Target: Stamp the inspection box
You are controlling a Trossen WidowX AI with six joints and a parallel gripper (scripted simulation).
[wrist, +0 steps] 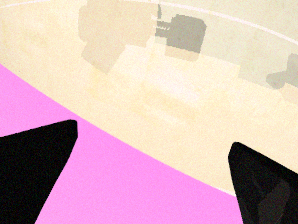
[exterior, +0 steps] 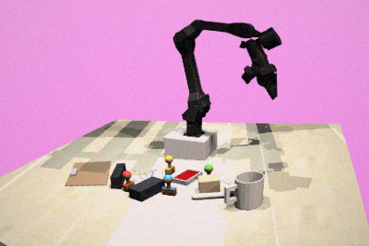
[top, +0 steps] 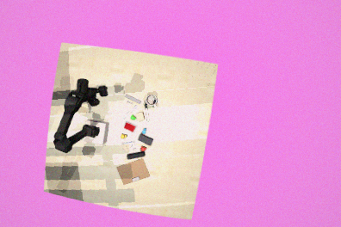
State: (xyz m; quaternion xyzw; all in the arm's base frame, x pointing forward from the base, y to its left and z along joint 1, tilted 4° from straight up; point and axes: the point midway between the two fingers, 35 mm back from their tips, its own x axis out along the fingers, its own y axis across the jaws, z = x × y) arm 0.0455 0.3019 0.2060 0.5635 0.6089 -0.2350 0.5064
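Right now the green-knobbed stamp is 21 cm below my gripper tip, 20 cm ahead of it and 17 cm to the right of it. The rest, counted from my gripper tip: tan block 26 cm ahead, 21 cm below, 15 cm to the right; then red ink pad 25 cm to the right, 23 cm below, 19 cm ahead; then marker 29 cm ahead, 22 cm below, 9 cm to the right.
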